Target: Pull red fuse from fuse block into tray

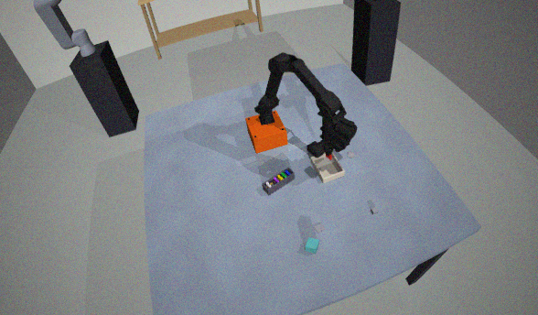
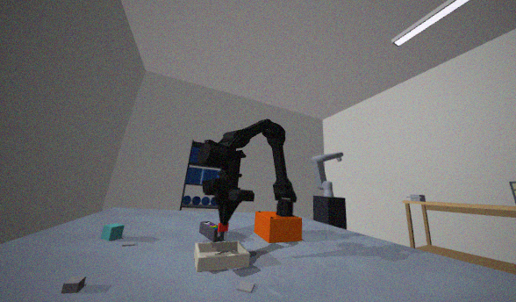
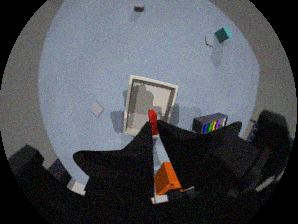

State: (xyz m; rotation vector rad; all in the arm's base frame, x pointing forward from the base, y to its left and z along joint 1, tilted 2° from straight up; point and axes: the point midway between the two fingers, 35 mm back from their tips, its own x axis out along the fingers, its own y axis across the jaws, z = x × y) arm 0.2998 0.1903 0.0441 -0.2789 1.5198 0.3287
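Now: gripper tip 90 mm above the beige tray. From my gripper tip the other things lie so: purple fuse 230 mm to the right, 70 mm below, 10 mm ahead; then white fuse 270 mm to the right, 70 mm below, 30 mm ahead; then red fuse 10 mm below.
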